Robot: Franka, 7 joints.
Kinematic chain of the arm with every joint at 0, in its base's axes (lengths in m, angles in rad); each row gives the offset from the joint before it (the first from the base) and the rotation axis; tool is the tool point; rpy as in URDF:
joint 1: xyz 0 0 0.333 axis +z
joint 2: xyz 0 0 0 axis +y
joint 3: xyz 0 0 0.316 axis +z
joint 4: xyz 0.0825 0 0 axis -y
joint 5: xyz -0.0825 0 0.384 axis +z
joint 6: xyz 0 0 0 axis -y
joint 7: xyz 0.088 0 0 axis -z
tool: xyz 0 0 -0.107 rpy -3.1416 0 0
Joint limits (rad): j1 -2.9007..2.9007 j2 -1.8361..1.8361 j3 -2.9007..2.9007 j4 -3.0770..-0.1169 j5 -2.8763..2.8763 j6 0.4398..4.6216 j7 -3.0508..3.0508
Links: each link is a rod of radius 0.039 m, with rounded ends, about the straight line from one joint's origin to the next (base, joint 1, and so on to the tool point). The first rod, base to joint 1, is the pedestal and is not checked.
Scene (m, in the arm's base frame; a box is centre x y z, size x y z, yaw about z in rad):
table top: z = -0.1
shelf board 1: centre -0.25 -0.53 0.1 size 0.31 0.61 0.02 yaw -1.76
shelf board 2: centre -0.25 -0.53 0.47 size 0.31 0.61 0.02 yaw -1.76
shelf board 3: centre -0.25 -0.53 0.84 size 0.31 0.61 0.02 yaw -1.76
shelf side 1: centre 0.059 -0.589 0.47 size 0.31 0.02 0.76 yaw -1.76
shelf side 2: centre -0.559 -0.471 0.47 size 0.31 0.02 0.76 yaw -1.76
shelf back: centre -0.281 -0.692 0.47 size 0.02 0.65 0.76 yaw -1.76
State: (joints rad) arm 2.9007 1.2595 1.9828 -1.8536 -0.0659 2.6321 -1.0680
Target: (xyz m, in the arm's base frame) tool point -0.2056 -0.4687 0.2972
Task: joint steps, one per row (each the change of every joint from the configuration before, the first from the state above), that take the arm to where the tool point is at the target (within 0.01 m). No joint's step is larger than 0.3 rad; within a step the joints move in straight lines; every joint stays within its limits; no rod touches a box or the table.
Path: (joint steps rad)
1: -0.2607 0.2206 0.1515 -0.2795 0.0030 -0.1191 0.0000
2: -0.2608 0.2206 0.1514 -0.2795 0.0029 -0.1191 0.0000
3: -0.1431 -0.1211 -0.2331 -0.1449 0.0102 -0.1705 0.0000
4: -0.1432 -0.1211 -0.2332 -0.1448 0.0101 -0.1706 0.0000
5: -0.1431 -0.1210 -0.2331 -0.1449 0.0101 -0.1705 0.0000
6: 0.2722 -0.0232 -0.0313 0.1648 -0.0114 0.1960 0.0000
7: 0.2722 -0.0231 -0.0313 0.1648 -0.0114 0.1959 0.0000
8: 0.2721 -0.0231 -0.0312 0.1648 -0.0114 0.1959 0.0000

